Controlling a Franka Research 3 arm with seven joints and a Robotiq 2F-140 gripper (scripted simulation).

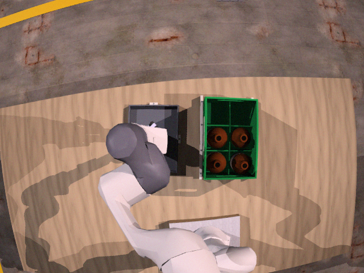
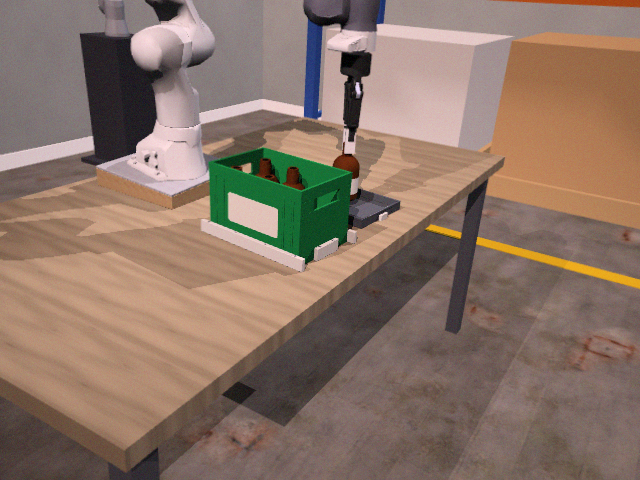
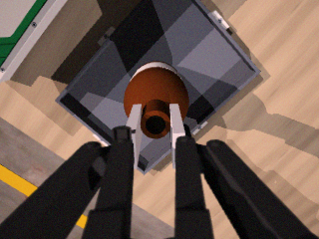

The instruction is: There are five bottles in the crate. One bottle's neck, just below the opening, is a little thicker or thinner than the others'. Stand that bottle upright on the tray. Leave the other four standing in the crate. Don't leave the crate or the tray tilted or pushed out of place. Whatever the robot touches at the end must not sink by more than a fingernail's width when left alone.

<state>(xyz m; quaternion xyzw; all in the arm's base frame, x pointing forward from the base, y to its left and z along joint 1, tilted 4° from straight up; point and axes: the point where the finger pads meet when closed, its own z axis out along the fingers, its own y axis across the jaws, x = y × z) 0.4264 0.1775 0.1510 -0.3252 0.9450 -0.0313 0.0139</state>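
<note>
My hand is 90 mm above the brown bottle. From my hand the other things lie so: dark grey tray (180 mm below); then green crate (30 mm behind, 280 mm to the right, 110 mm below).
</note>
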